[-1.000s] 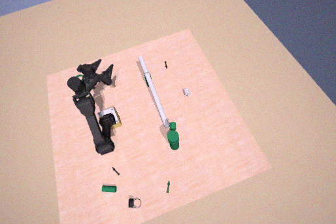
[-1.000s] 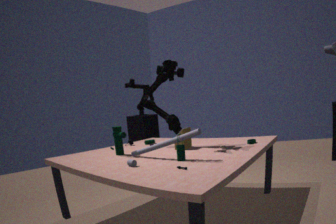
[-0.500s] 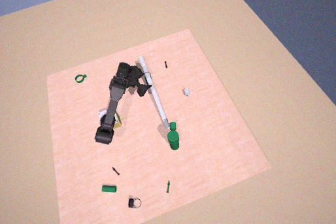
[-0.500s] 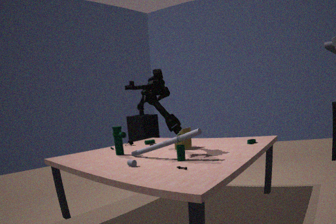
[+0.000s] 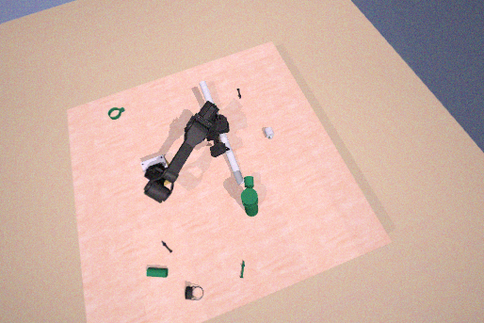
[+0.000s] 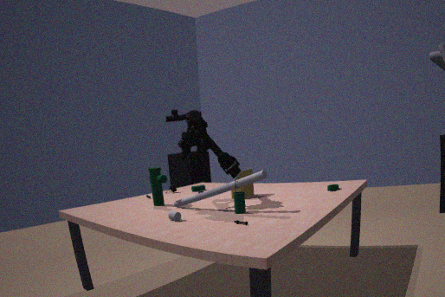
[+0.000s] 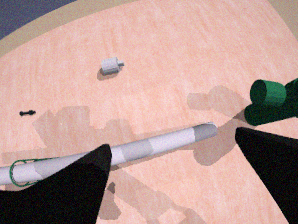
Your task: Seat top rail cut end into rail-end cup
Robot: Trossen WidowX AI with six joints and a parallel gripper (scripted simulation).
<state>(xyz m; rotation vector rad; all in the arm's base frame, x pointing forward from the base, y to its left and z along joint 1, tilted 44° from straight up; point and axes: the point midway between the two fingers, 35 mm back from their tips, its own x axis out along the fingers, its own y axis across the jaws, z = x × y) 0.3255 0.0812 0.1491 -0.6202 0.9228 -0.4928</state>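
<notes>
The green rail-end cup lies 190 mm to the right of my gripper tip, 90 mm below it and 20 mm ahead of it. Also, from my gripper tip: green block: 470 mm behind, 360 mm to the right, 230 mm below; green bolt: 480 mm to the right, 240 mm below, 130 mm behind.
</notes>
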